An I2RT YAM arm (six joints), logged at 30 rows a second.
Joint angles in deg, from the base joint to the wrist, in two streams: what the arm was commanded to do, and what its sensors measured. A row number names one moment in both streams.
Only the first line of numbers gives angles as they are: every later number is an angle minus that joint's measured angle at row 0.
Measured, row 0:
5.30 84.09 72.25 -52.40 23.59 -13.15
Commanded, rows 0 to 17:
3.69 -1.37 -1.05 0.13 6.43 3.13
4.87 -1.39 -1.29 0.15 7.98 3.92
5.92 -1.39 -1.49 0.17 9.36 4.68
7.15 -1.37 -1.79 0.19 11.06 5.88
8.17 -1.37 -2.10 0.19 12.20 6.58
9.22 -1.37 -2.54 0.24 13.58 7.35
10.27 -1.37 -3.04 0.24 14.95 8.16
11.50 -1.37 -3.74 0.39 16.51 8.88
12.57 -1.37 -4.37 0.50 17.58 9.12
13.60 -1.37 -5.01 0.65 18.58 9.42
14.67 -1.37 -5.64 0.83 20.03 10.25
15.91 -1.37 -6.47 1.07 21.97 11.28
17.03 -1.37 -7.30 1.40 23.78 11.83
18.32 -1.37 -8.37 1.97 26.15 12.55
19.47 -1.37 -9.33 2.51 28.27 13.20
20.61 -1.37 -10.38 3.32 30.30 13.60
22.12 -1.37 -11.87 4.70 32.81 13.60
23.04 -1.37 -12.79 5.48 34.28 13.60
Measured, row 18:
20.46 -0.45 -10.58 4.41 24.83 10.82
